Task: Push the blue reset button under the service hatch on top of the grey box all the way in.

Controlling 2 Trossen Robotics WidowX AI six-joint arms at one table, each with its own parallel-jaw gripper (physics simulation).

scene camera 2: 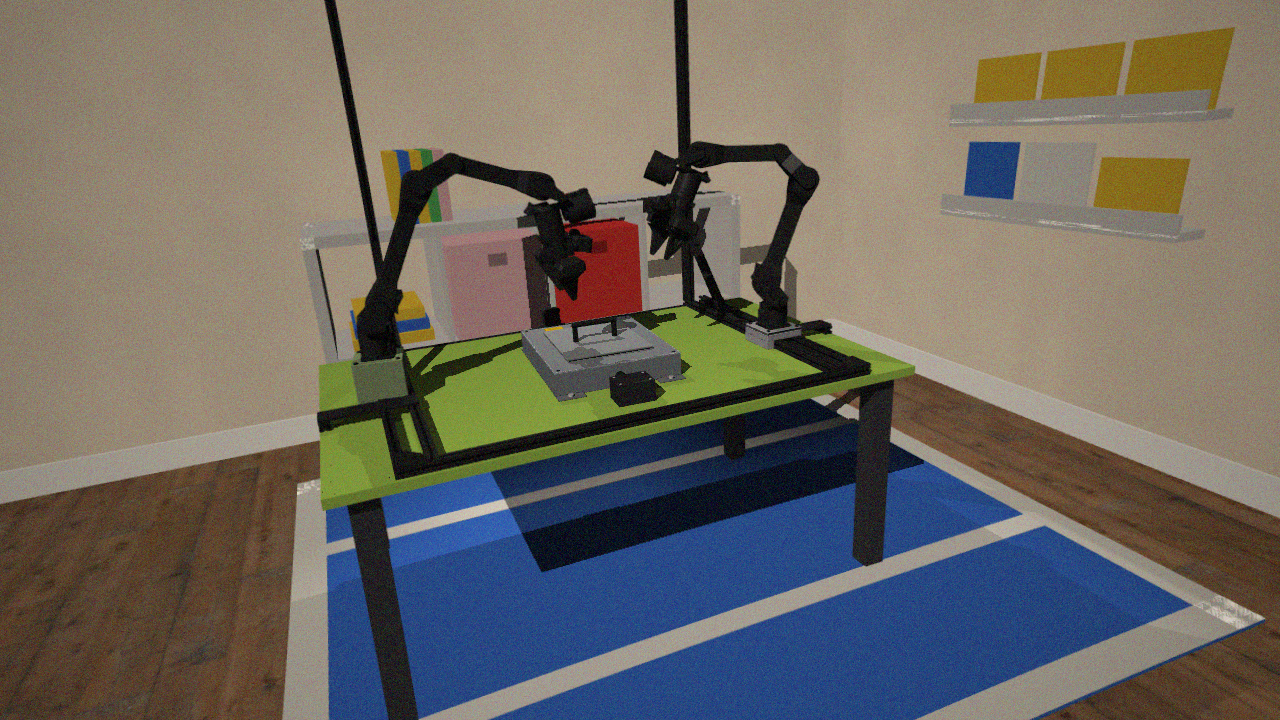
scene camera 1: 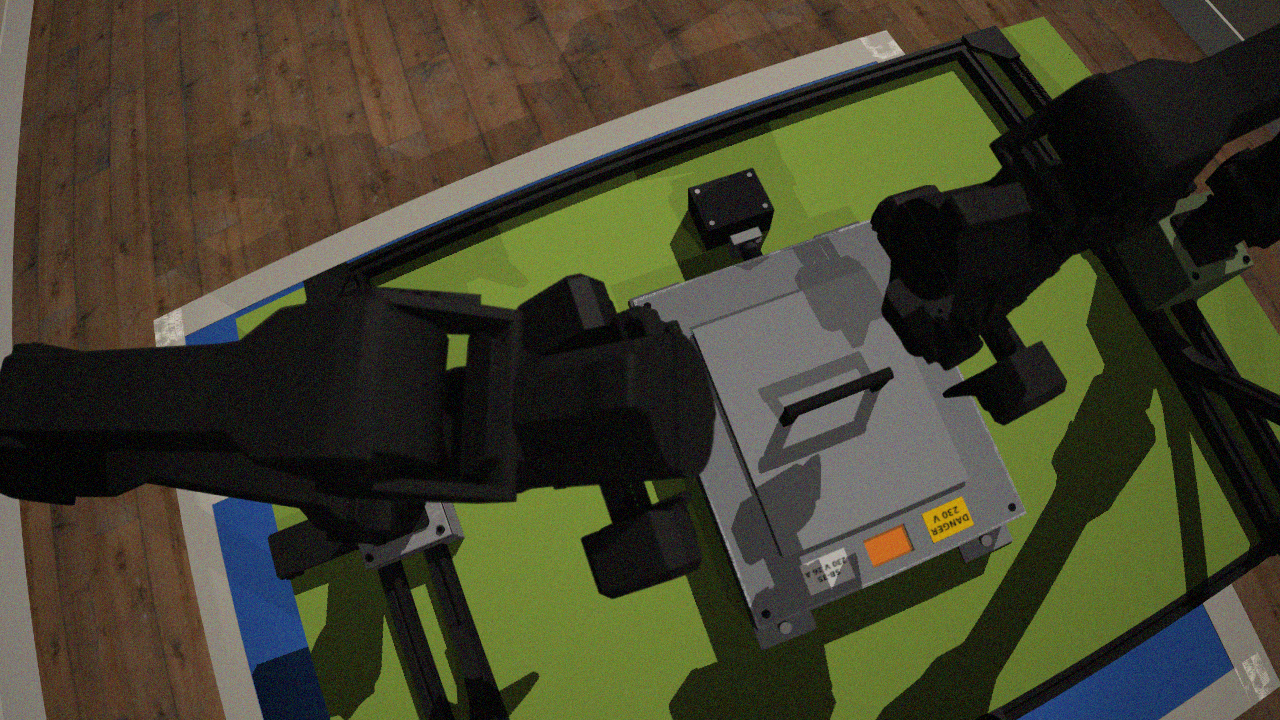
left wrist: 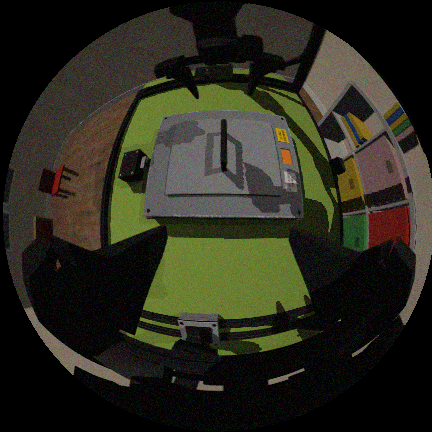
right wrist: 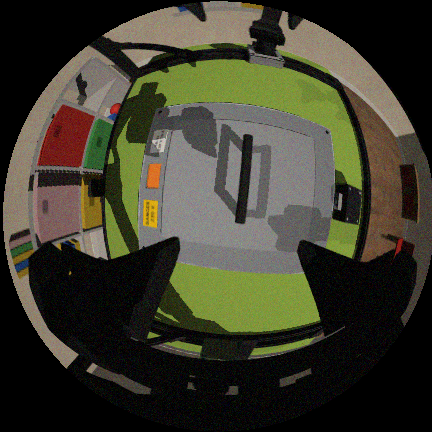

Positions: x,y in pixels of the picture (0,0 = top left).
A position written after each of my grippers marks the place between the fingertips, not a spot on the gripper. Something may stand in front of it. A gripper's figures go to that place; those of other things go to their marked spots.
Labels:
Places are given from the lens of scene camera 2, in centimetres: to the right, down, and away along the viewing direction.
my left gripper (scene camera 2: 658,257): 4, -24, 171
my right gripper (scene camera 2: 567,295): -17, -15, 165
service hatch (scene camera 2: 585,339): -13, -5, 170

